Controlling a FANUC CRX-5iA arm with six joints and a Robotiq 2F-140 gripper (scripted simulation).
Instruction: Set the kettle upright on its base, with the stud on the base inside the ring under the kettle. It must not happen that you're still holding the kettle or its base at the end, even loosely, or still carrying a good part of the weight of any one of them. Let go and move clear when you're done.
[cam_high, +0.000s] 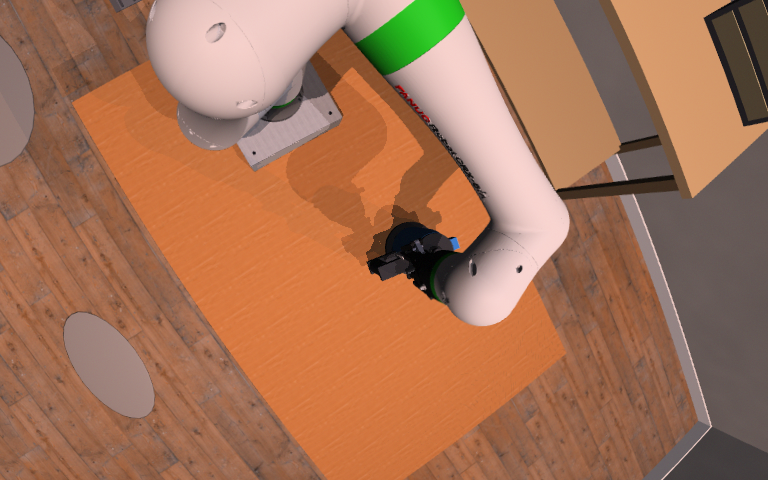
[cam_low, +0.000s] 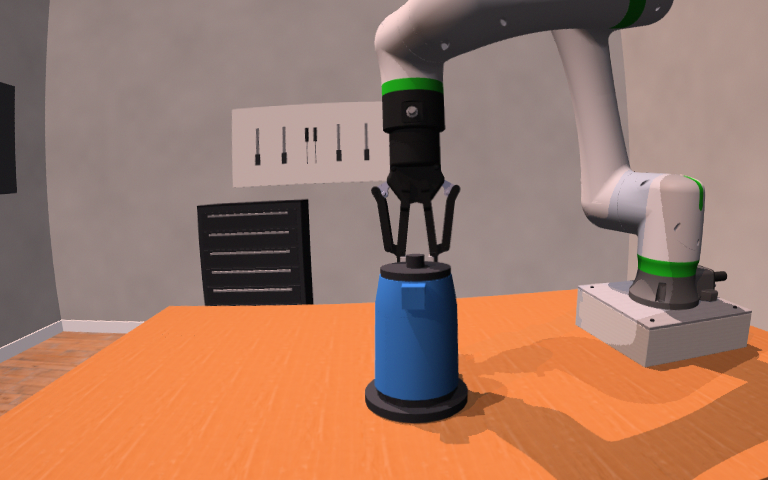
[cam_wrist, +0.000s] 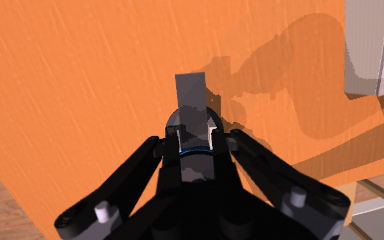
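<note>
Now: the blue kettle 10 mm ahead of my hand, 30 mm to the left of it and 50 mm below it. From my hand the other things lie so: dark round base: 10 mm ahead, 70 mm to the left, 160 mm below.
</note>
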